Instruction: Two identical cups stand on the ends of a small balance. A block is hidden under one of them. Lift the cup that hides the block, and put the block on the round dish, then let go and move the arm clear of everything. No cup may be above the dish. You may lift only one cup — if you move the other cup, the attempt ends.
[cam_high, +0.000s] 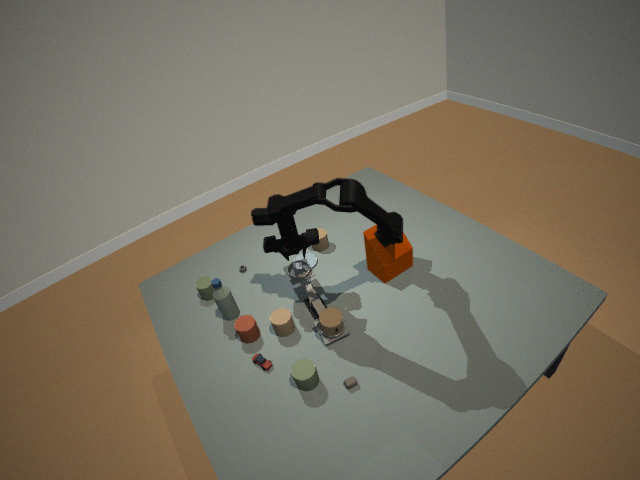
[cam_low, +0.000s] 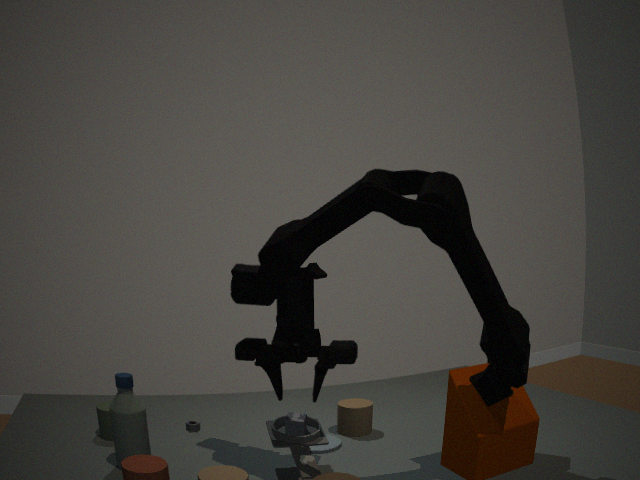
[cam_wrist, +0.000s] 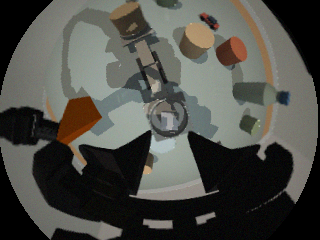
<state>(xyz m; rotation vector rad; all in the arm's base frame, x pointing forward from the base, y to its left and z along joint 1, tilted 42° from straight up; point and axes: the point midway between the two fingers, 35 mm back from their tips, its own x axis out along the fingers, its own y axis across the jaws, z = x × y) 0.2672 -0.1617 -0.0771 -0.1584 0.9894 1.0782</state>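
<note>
My gripper tip is now 40 mm above the grey block. From my gripper tip the other things lie so: red cylinder: 270 mm ahead, 30 mm to the left, 90 mm below; pale round dish: 80 mm behind, 90 mm to the right, 130 mm below; balance: 40 mm ahead, 120 mm to the left, 90 mm below.
</note>
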